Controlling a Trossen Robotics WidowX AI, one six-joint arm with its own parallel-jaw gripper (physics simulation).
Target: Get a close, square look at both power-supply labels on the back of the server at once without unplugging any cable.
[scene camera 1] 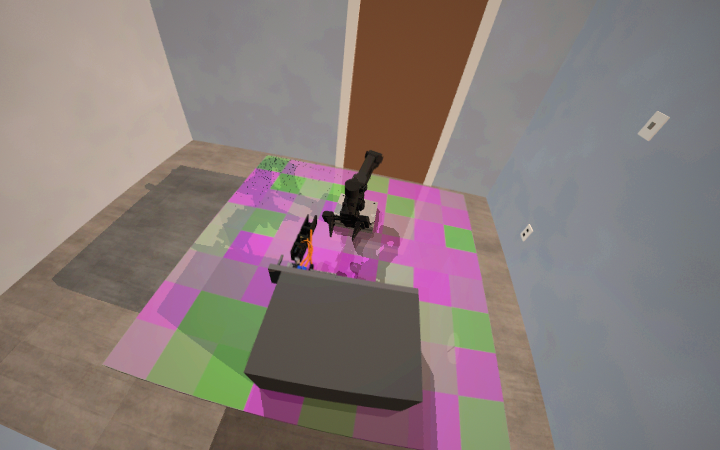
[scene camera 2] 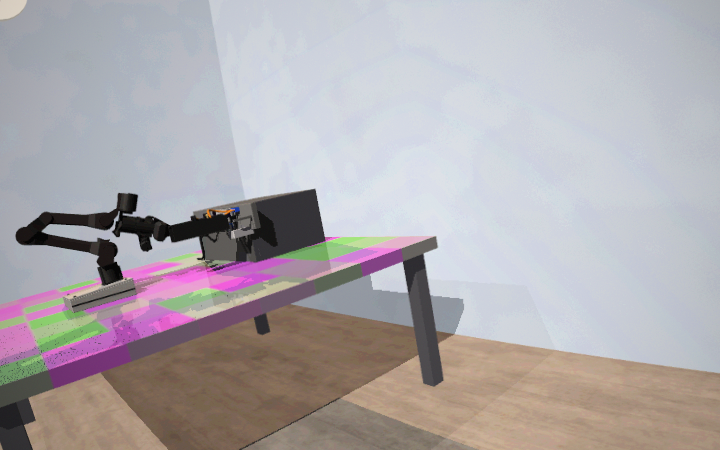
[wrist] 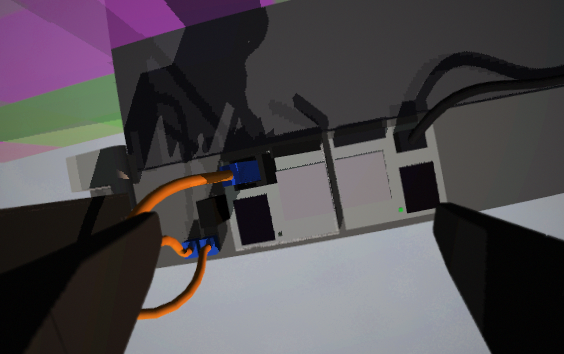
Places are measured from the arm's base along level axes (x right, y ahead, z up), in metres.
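Where they show: gripper, between the fingertips: (scene camera 1: 341, 238) (wrist: 298, 222); arm's base, origin of its link: (scene camera 2: 112, 282).
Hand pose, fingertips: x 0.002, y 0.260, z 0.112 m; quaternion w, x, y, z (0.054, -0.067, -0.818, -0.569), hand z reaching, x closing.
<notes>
Each offset is from my fingertips to the top centre of the thing. "spot": to the spot under its first point. Level surfaces: height alone.
The server (scene camera 1: 339, 329) (scene camera 2: 289, 222) (wrist: 360, 60) is a dark grey box on the table. In the wrist view, two pale pinkish labels, the left label {spot: dx -0.006, dy +0.184, dz +0.003 m} (wrist: 306, 192) and the right label {spot: dx -0.053, dy +0.191, dz +0.000 m} (wrist: 362, 177), show whole side by side on light grey power supplies, tilted with their right side higher. No writing is readable. A black cable {spot: dx -0.139, dy +0.153, dz -0.050 m} (wrist: 470, 89) enters a socket on the right supply. An orange cable {spot: dx +0.077, dy +0.122, dz -0.020 m} (wrist: 175, 187) runs to a blue plug {dx +0.041, dy +0.183, dz -0.014 m} (wrist: 247, 172) beside the left supply. My gripper (scene camera 1: 344, 233) (scene camera 2: 157, 239) (wrist: 298, 222) is open, behind the server and apart from it.
A black hinged arm (scene camera 1: 302, 241) (scene camera 2: 197, 228) with orange cables sticks out from the server's back, beside my gripper. In the wrist view a pale bracket {spot: dx +0.151, dy +0.137, dz -0.045 m} (wrist: 82, 172) shows at the left. The checkered magenta and green table {dz -0.160 m} (scene camera 1: 467, 371) (scene camera 2: 339, 249) carries my arm's base (scene camera 2: 100, 296).
</notes>
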